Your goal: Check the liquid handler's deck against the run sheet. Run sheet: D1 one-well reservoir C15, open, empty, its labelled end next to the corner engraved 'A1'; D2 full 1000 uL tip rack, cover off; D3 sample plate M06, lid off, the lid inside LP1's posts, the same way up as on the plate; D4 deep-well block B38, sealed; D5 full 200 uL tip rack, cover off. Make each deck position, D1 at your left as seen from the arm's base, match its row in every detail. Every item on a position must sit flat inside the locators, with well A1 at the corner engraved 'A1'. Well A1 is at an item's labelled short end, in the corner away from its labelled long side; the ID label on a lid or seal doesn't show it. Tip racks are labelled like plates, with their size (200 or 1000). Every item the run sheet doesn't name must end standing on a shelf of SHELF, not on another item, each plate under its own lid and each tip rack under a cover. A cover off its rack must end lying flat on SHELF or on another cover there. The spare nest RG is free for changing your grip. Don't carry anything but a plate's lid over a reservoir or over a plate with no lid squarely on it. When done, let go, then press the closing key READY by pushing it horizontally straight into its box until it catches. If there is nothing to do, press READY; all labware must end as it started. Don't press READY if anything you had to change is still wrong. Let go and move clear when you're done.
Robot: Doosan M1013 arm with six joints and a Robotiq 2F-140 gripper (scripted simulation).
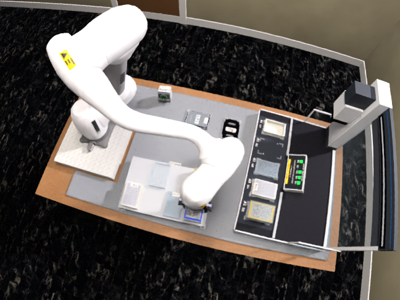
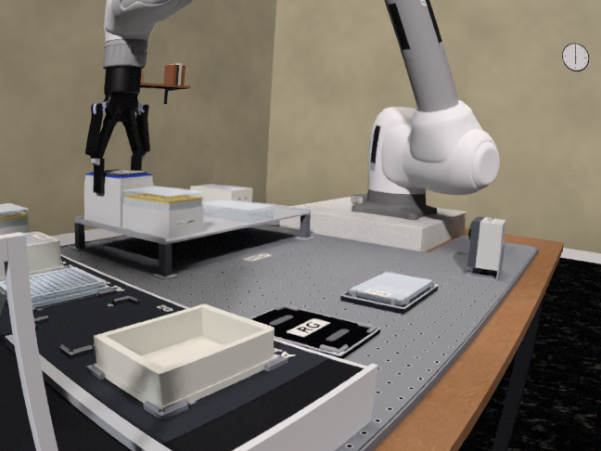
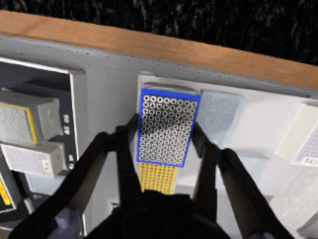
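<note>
Right now the blue-rimmed tip rack is 2 cm below my hand, 1 cm to the left of it and 1 cm behind it. From my hand the other things lie so: shelf: 16 cm behind, 9 cm below, 6 cm to the left; RG nest: 51 cm to the left, 14 cm below, 10 cm ahead; clear plate: 33 cm ahead, 30 cm to the left, 9 cm below.
</note>
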